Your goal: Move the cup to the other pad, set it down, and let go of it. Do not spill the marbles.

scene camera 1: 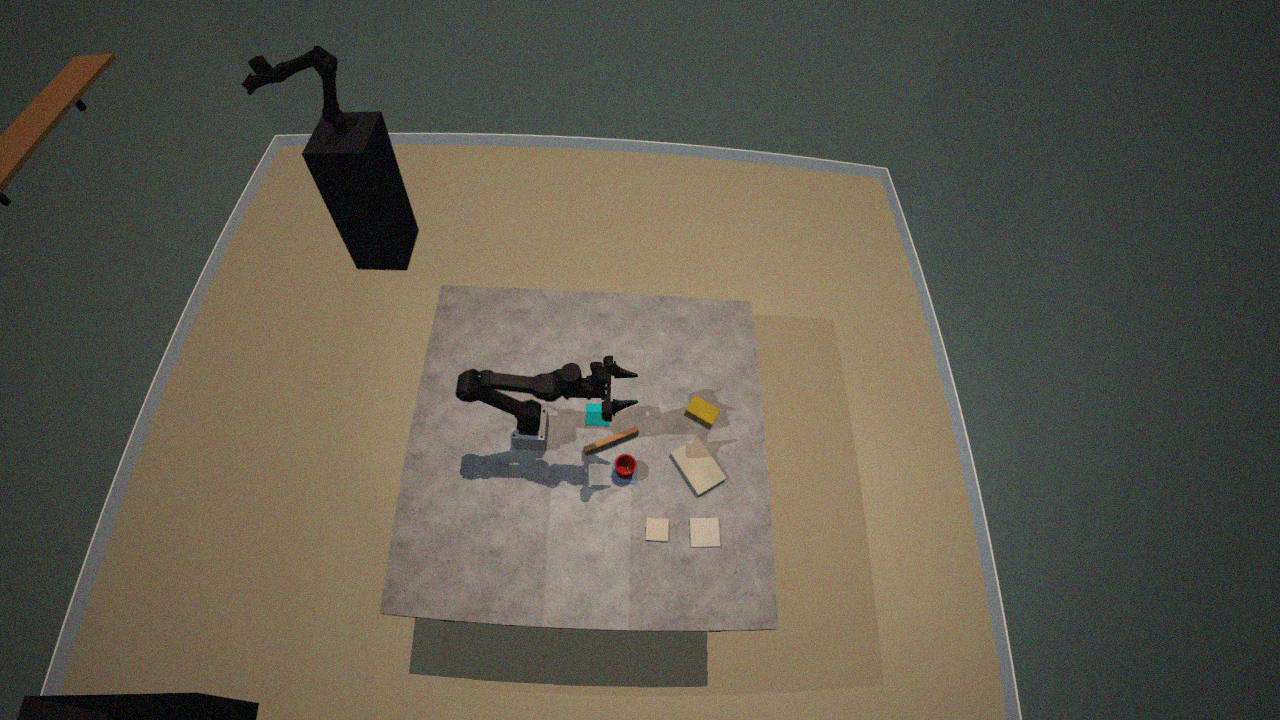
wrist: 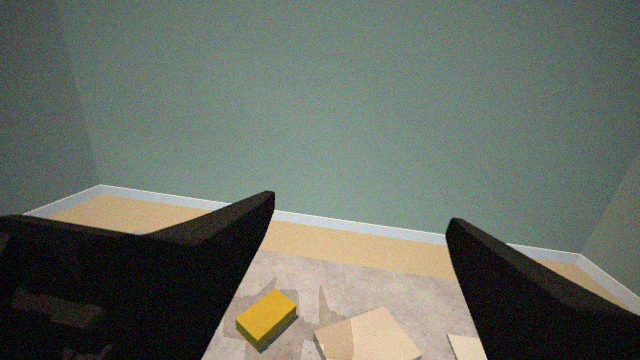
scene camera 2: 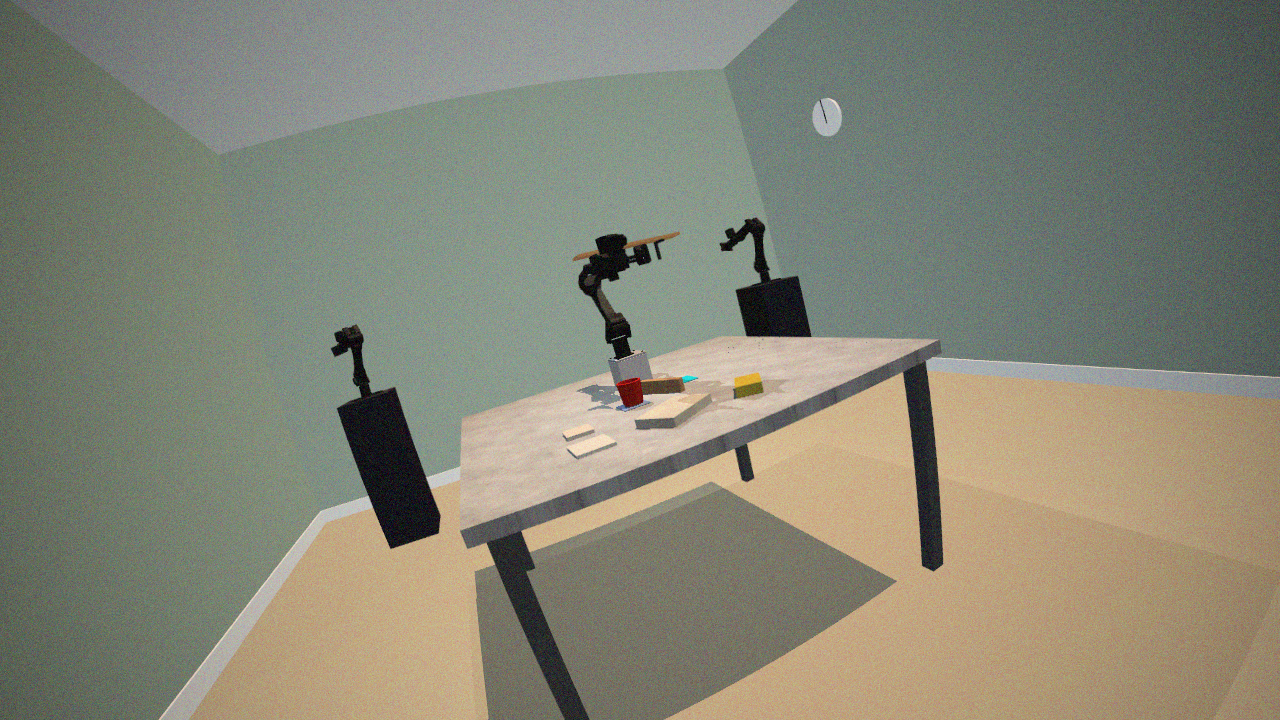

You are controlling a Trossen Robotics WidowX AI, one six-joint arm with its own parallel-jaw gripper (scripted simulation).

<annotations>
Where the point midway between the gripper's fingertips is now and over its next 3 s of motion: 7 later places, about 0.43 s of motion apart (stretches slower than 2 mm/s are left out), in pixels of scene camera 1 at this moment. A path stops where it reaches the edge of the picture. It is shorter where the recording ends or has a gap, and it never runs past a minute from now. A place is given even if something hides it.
My gripper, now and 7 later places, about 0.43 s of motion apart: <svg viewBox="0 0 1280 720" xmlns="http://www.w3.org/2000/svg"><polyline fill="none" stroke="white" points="637,388 645,423 619,454 618,457 618,459 618,461 617,463 617,463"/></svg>
</annotations>
